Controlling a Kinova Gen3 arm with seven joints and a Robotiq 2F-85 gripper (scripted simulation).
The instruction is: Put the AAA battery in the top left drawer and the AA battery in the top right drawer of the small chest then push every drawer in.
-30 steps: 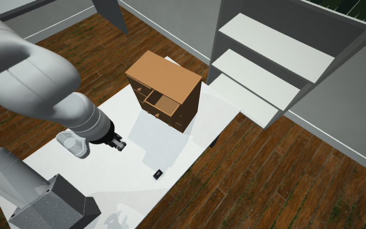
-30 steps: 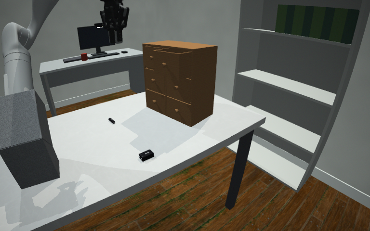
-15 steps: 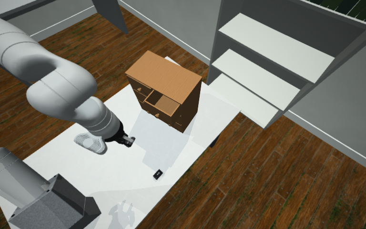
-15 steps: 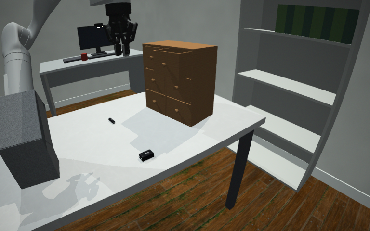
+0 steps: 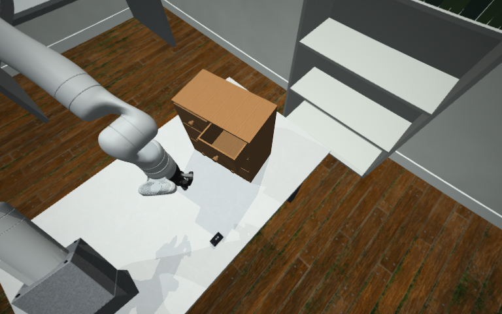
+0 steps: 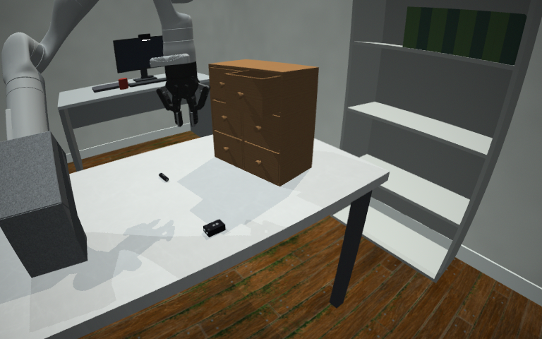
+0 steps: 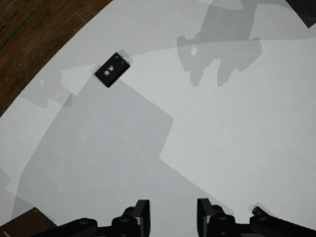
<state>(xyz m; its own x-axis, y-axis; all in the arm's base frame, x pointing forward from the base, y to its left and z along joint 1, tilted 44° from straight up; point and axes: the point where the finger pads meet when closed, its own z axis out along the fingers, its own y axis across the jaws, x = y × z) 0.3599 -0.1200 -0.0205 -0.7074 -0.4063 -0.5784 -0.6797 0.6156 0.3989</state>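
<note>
The black AA battery is 3 cm behind my hand, 16 cm to the left of it and 23 cm below it. The rest, counted from my hand: blue AAA battery: 26 cm ahead, 10 cm to the left; black box: 5 cm behind, 16 cm to the right, 22 cm below.
</note>
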